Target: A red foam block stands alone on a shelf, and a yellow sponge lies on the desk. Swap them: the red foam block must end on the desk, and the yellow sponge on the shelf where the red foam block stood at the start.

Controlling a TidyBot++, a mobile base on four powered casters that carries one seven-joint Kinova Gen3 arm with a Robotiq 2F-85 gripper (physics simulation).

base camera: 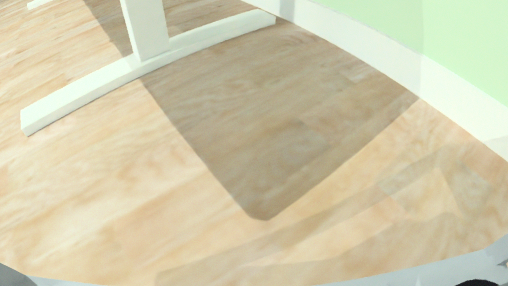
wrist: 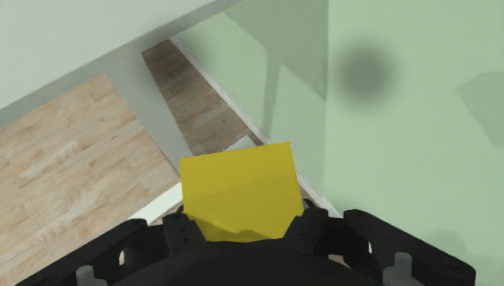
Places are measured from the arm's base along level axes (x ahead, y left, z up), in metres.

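Where they show: gripper, fingertip midpoint: (wrist: 246, 207).
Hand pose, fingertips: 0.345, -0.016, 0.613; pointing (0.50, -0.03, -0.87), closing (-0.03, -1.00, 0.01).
Observation:
Things, the pixels of their centre, and the offset from my fingertips, as dx, dy, dz. "pt": a spot on its surface instead. Level surfaces: height alone.
- yellow sponge, body centre: (wrist: 249, 239) -0.022, +0.000, +0.015
- white desk top, surface height: dz -0.060
- white desk leg, surface spot: (base camera: 145, 30) pt +0.320, +0.228, -0.911
- long white foot, surface spot: (base camera: 80, 102) pt +0.198, +0.378, -0.998
- wooden floor, surface height: dz -1.009
The yellow sponge (wrist: 242, 190) is held between the two black fingers of my gripper (wrist: 246, 207) in the wrist view, at the lower middle. The gripper is shut on it, and the sponge is slightly tilted in the picture. Behind and below it show the floor and the wall. Part of the white desk top (wrist: 90, 35) shows at the upper left of the wrist view. The red foam block and the shelf do not show in either view.
In the base view, a white desk leg (base camera: 145, 30) stands on a long white foot (base camera: 80, 102) at the upper left. A green wall (base camera: 465, 45) with a white baseboard (base camera: 380, 55) runs along the right. The wooden floor (base camera: 100, 200) carries a dark shadow.

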